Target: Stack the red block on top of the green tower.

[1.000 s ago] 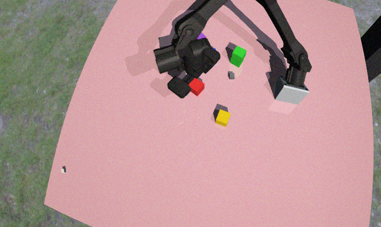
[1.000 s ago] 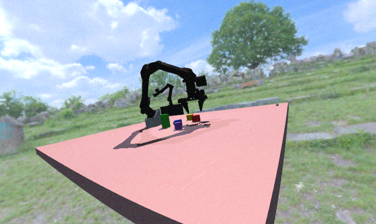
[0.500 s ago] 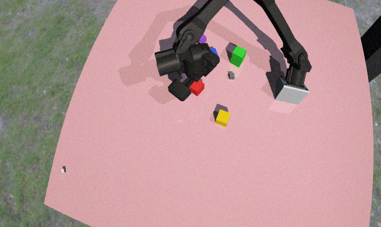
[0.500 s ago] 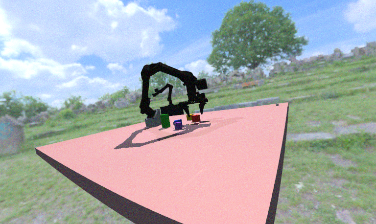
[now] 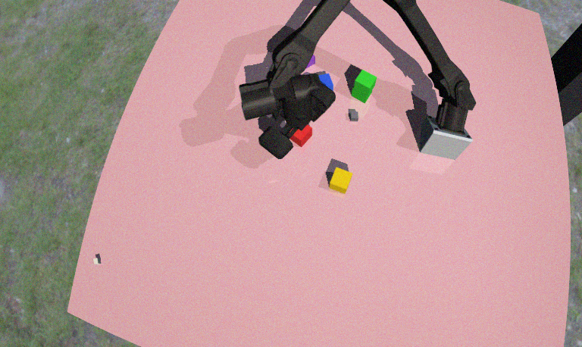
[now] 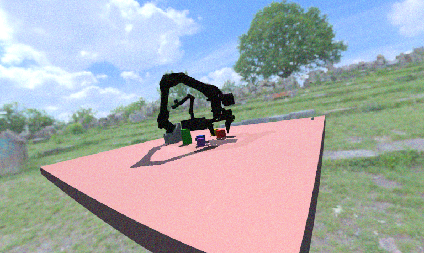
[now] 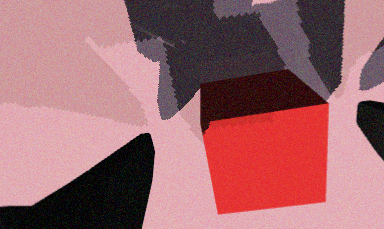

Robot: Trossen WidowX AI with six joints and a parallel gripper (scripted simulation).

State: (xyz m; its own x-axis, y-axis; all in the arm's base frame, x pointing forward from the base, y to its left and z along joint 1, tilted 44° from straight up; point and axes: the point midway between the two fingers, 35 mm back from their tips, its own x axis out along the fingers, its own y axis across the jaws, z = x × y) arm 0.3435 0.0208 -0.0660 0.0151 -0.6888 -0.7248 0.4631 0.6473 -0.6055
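The red block lies 10 mm above my gripper tip. Also, from my gripper tip: yellow block 110 mm behind, 90 mm to the left, 10 mm above; then blue block 30 mm behind, 140 mm to the right, 10 mm above; then small grey cube 120 mm behind, 70 mm to the right.
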